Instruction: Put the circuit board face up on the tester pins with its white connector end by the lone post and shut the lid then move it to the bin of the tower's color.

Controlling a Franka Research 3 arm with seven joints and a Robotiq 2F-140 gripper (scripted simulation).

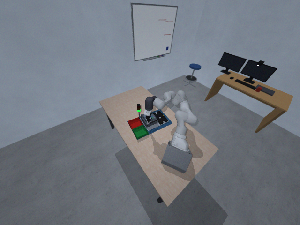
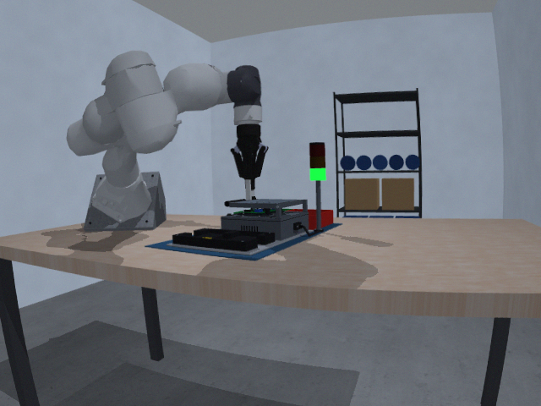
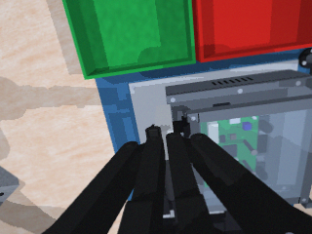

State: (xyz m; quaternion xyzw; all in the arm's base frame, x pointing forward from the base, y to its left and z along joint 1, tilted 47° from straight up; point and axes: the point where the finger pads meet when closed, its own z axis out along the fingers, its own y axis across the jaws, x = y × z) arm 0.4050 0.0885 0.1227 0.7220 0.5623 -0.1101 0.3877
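Now: hand 10 mm short of the black latch hook, 20 mm to the left of it and 30 mm above it. The rest, counted from my hand: tester plate 60 mm ahead, 90 mm to the right, 60 mm below; green circuit board 50 mm ahead, 100 mm to the right, 50 mm below; tester lid 50 mm ahead, 100 mm to the right, 30 mm below.
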